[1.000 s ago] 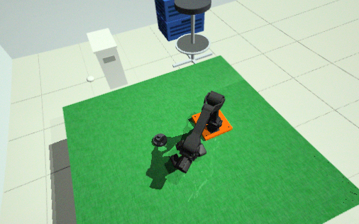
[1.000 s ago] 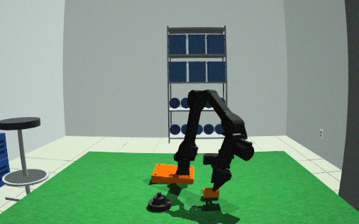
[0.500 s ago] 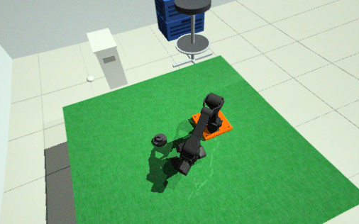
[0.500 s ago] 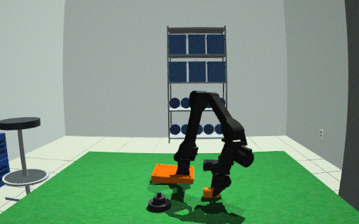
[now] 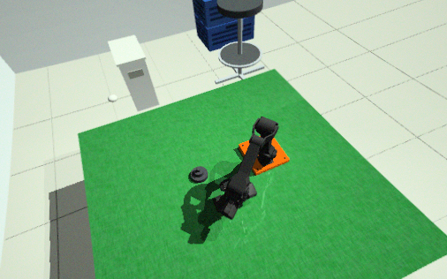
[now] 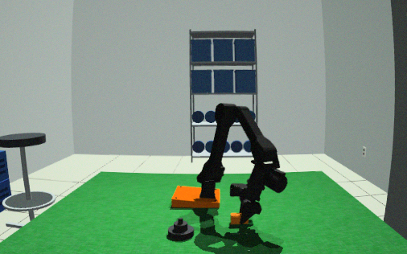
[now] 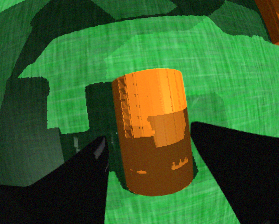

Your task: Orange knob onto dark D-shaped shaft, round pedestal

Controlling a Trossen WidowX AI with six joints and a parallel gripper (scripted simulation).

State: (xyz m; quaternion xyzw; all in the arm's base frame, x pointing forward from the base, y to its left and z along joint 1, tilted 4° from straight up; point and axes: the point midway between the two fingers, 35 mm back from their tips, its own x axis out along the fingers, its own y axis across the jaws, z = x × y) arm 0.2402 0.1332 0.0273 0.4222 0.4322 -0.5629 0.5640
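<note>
My gripper tip is 10 mm below the orange knob. Also, from my gripper tip: dark round pedestal 200 mm to the right, 90 mm ahead, 20 mm above.
</note>
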